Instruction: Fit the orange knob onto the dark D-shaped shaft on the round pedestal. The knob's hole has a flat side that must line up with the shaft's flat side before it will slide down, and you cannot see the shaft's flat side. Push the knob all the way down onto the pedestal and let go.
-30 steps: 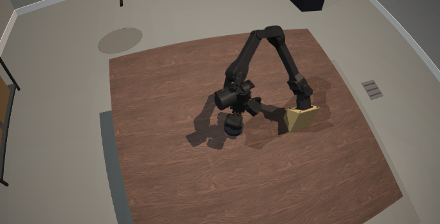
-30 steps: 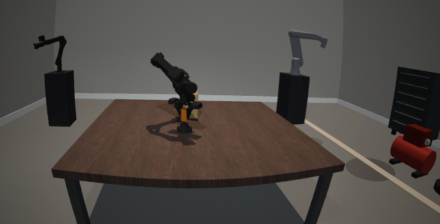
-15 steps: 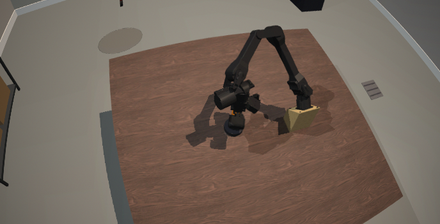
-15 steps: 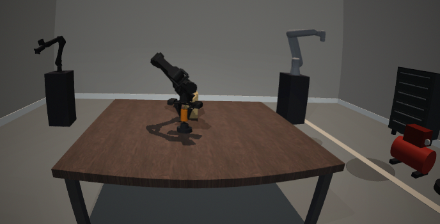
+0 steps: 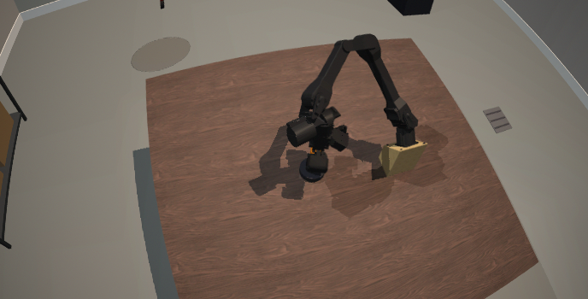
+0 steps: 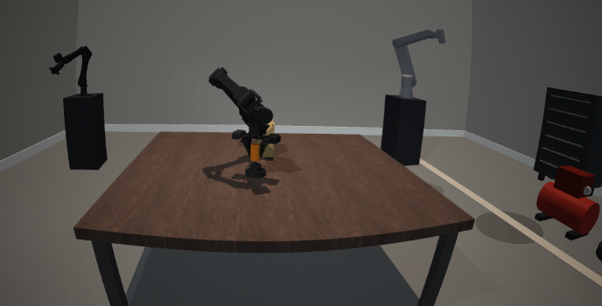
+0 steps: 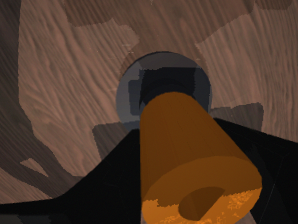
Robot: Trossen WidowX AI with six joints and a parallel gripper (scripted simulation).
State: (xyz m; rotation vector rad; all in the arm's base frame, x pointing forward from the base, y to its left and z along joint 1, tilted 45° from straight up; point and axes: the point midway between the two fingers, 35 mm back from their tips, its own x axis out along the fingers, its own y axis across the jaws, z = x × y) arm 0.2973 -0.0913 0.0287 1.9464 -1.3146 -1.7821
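My gripper tip is 2 cm below the orange knob. Round my gripper tip: dark round pedestal 4 cm below.
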